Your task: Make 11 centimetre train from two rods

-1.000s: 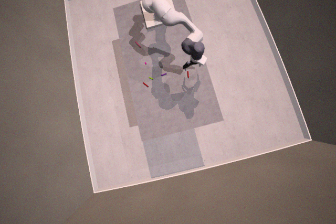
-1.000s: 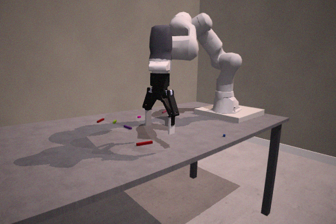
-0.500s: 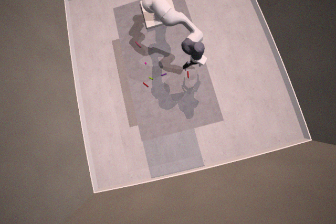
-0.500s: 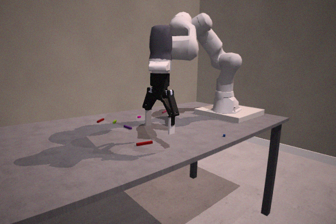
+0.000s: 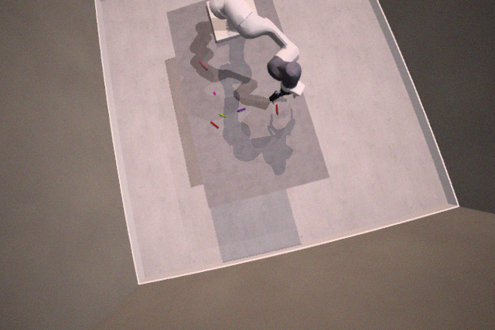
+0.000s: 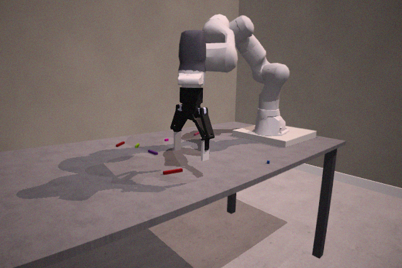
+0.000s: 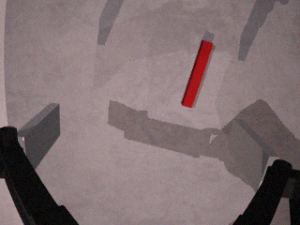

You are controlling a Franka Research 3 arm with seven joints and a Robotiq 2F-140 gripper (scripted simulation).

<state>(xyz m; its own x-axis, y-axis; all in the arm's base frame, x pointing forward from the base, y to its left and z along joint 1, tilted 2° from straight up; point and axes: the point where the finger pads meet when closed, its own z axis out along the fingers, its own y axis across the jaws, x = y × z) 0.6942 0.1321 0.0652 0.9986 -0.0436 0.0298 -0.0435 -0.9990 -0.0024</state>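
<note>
Right now the lime rod is 50 mm behind my hand, 440 mm to the right of it and 80 mm below it. Also, from my hand: red rod: 30 mm ahead, 50 mm to the right, 80 mm below; purple rod: 40 mm behind, 300 mm to the right, 80 mm below; blue rod: 320 mm behind, 110 mm to the left, 80 mm below.
</note>
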